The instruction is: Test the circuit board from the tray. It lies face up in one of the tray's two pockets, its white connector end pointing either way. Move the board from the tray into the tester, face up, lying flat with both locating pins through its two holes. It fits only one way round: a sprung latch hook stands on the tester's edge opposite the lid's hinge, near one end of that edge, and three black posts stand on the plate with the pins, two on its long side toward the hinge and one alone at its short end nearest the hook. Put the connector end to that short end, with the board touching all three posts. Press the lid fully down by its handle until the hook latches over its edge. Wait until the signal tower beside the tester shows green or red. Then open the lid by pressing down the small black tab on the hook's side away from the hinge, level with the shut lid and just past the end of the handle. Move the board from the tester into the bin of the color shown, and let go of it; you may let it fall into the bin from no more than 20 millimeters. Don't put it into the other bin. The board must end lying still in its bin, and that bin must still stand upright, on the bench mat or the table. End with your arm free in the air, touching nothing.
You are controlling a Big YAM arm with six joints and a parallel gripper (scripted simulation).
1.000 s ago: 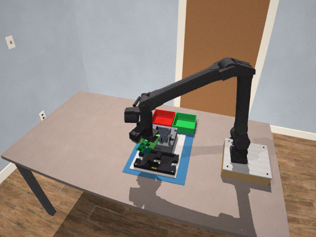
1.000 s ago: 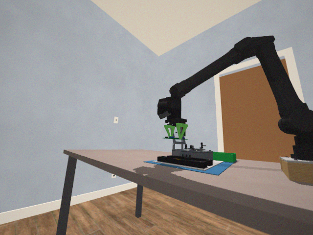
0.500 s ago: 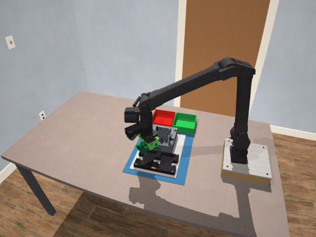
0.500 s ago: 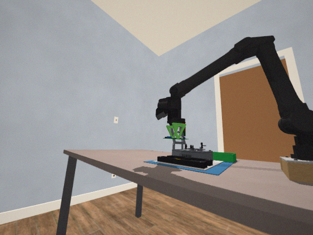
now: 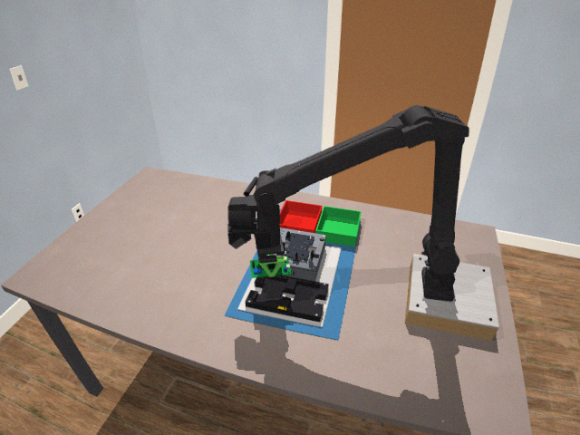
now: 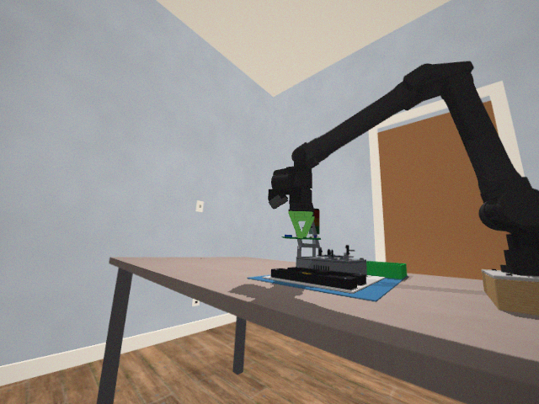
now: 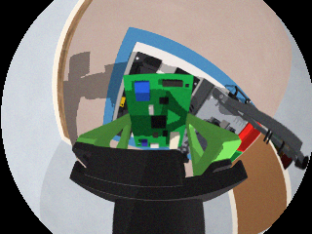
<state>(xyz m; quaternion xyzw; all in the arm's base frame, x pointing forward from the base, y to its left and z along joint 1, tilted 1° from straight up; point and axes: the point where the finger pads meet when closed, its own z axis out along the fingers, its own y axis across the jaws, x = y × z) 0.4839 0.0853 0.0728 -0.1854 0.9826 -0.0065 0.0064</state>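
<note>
My gripper is now right at the green circuit board. From my hand the other things lie so: red bin: 370 mm to the right, 110 mm below, 10 mm behind; tester plate: 160 mm to the right, 50 mm below, 40 mm behind; tester lid: 170 mm to the right, 80 mm ahead, 60 mm above.
</note>
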